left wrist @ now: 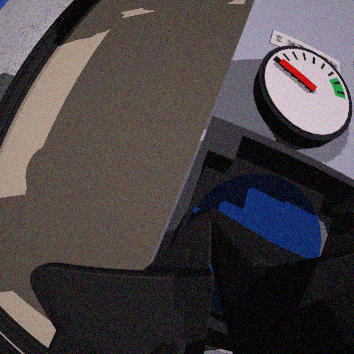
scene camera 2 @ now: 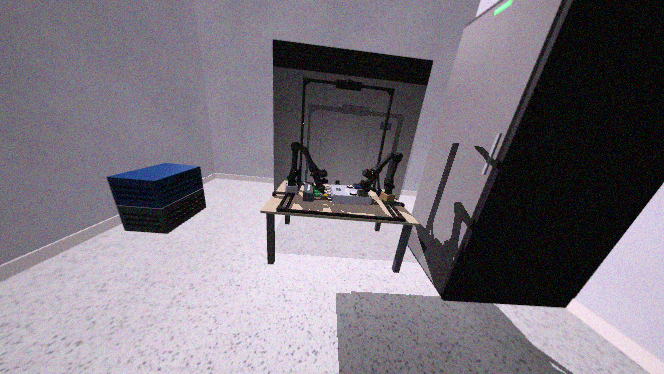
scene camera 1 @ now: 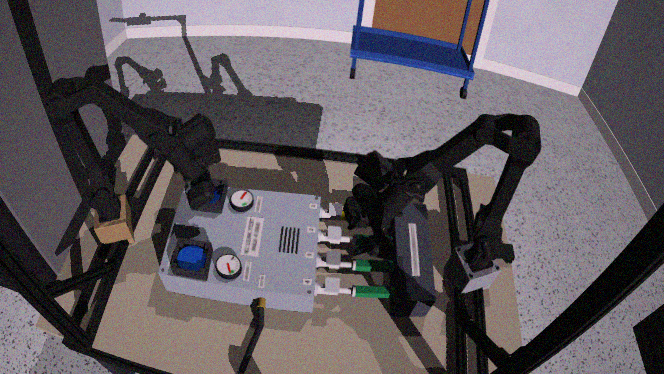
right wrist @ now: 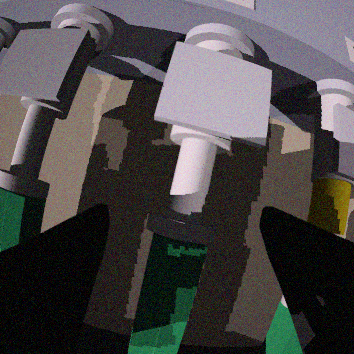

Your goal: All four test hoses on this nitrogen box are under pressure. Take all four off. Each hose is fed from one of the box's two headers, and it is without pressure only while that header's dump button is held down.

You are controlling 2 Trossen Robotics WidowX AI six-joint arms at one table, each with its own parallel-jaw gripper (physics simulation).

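Places are measured from the left arm's base along level axes (x right, y ahead, z up), in centimetres.
Where they show: left gripper, fingertip midpoint: (left wrist: pixel 206 218) (scene camera 2: pixel 362 195) (scene camera 1: pixel 213 189); right gripper, fingertip midpoint: (scene camera 2: pixel 323 193) (scene camera 1: pixel 351 241) (right wrist: pixel 186 216); left arm's base, origin of the base link: (scene camera 2: pixel 388 193) (scene camera 1: pixel 109 211); right arm's base, origin of the base link: (scene camera 2: pixel 291 184) (scene camera 1: pixel 478 259).
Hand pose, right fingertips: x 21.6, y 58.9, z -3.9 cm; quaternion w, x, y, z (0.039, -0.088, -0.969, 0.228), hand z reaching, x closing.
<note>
Each offset is from my right fingertips to the top centre of the thing. "pt": to the spot under its first point.
The grey nitrogen box (scene camera 1: pixel 292 212) (scene camera 2: pixel 352 198) has hoses on its right side in scene camera 1. My left gripper (scene camera 1: pixel 204 194) (left wrist: pixel 206 218) is shut and empty, its tips against the upper blue dump button @(dx -18.8, dy -30.0, dz +3.8 cm) (scene camera 1: pixel 217 195) (left wrist: pixel 285 220). The gauge @(pt dx -14.8, dy -22.1, dz +4.9 cm) (scene camera 1: pixel 242 200) (left wrist: pixel 305 95) beside it has its needle away from the green mark. My right gripper (right wrist: pixel 186 216) is open around the second hose's green connector @(pt dx +1.4, dy +2.8, dz +1.9 cm) (right wrist: pixel 167 300), whose collar meets the white stem. The first hose has a yellow band @(dx -7.0, dy +0.7, dz +2.0 cm) (right wrist: pixel 331 205). The third @(pt dx +8.8, dy +0.6, dz +1.9 cm) (scene camera 1: pixel 370 265) (right wrist: pixel 10 220) and fourth @(pt dx +15.1, dy -2.1, dz +1.9 cm) (scene camera 1: pixel 370 291) hoses are on their stems.
The lower dump button @(dx -1.2, dy -37.3, dz +5.1 cm) (scene camera 1: pixel 191 257) stands uncovered beside a second gauge @(pt dx +2.4, dy -29.5, dz +5.1 cm) (scene camera 1: pixel 228 265). A dark block @(pt dx +7.3, dy +14.4, dz +3.5 cm) (scene camera 1: pixel 422 240) stands at the hoses' right ends. A black supply hose @(pt dx +13.5, dy -26.6, dz -2.8 cm) (scene camera 1: pixel 258 322) leaves the box's front. A blue cart (scene camera 1: pixel 410 61) stands on the floor behind the table.
</note>
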